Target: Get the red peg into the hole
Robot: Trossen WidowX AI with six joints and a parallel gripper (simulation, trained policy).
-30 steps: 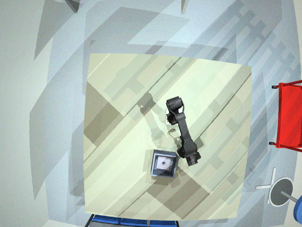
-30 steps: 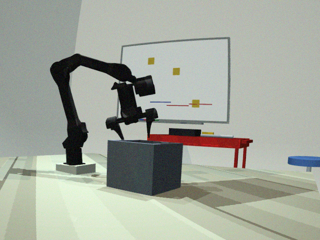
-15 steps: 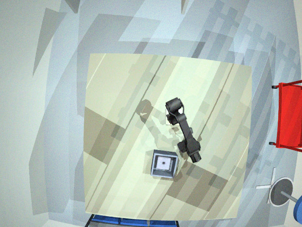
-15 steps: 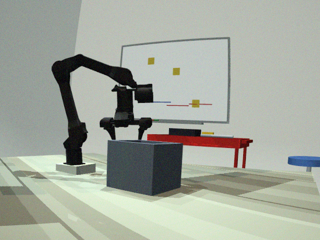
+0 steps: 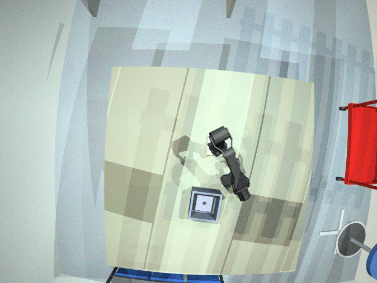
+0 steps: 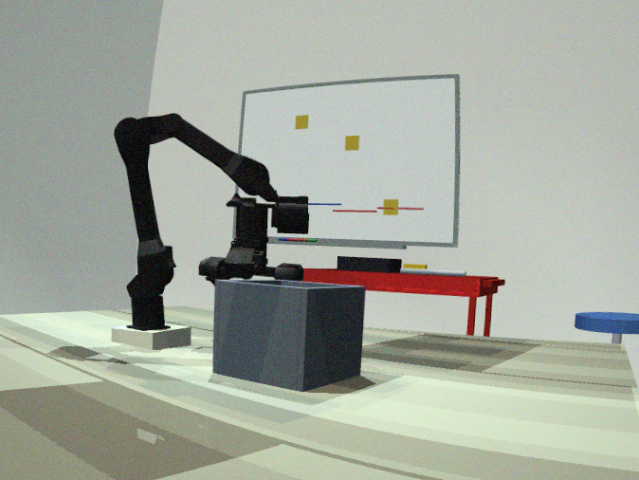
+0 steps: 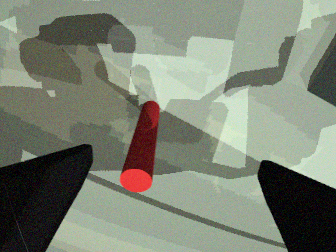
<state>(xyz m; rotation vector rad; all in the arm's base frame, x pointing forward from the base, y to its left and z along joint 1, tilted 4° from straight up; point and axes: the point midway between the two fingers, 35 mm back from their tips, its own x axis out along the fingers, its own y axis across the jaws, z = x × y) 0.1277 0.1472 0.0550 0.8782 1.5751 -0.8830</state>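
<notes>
Now: the red peg 2 cm ahead of my gripper tip, 1 cm to the left of it and 2 cm below it. Round my gripper tip: plate (21 cm ahead, 13 cm to the right, 2 cm below).
</notes>
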